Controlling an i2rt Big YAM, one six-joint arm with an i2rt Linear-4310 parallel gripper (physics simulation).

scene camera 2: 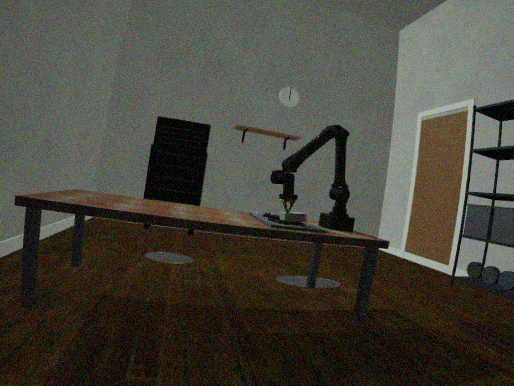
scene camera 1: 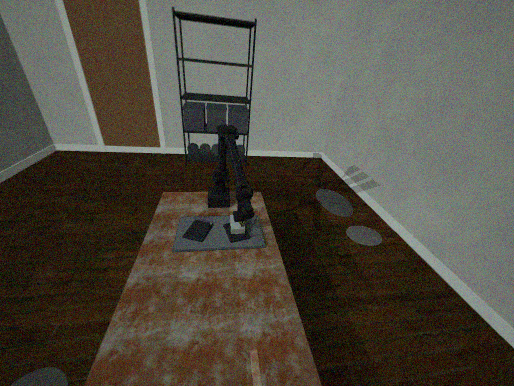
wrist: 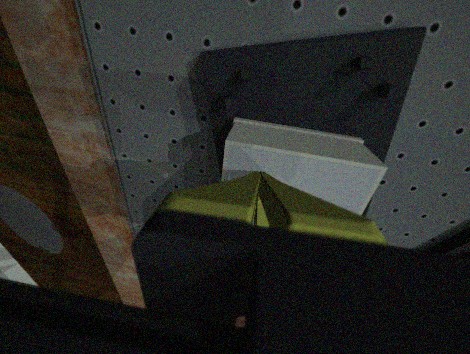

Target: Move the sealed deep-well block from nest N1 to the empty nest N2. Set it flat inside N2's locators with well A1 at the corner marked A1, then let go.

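Frame: origin at the arm's base, x down, y left, z ahead, level; centimetres.
Seen in the pictures: gripper, between the fingertips: [scene camera 2: 287, 213] [scene camera 1: 241, 226] [wrist: 258, 182]; arm's base, origin of its link: [scene camera 2: 338, 215] [scene camera 1: 219, 191].
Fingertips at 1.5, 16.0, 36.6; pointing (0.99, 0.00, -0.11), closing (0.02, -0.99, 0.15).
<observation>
Offsets run from my fingertips to a thing's middle, as dx, dy, dz. Level surfaces: height alone.
The white deep-well block @(+1.7, -2.5, -4.0) [scene camera 1: 237, 227] [scene camera 2: 295, 217] [wrist: 305, 170] sits off-centre on one dark nest @(+4.4, -2.9, -0.8) [scene camera 1: 239, 238] [wrist: 300, 85], the right one in scene camera 1. In the wrist view its far edge crosses the nest, leaving several small dark locators bare beyond it. Whether the block lies fully flat is unclear. My gripper [scene camera 1: 242, 221] [scene camera 2: 287, 211] [wrist: 258, 182] is shut with its yellow fingertips together, holding nothing. The tips are at or just above the block and hide its near part. The other nest @(+4.4, -26.3, -0.8) [scene camera 1: 198, 230] is empty. Nest labels and the A1 marks cannot be read.
Both nests are on a grey perforated plate @(+6.1, -12.9, -1.7) [scene camera 1: 218, 245] [wrist: 145, 90] on the rust-coloured table @(dx +6.8) [scene camera 1: 210, 290] [scene camera 2: 125, 204]. The arm's base [scene camera 1: 219, 198] [scene camera 2: 336, 221] stands behind the plate. A dark shelf rack [scene camera 1: 215, 98] is farther back.
</observation>
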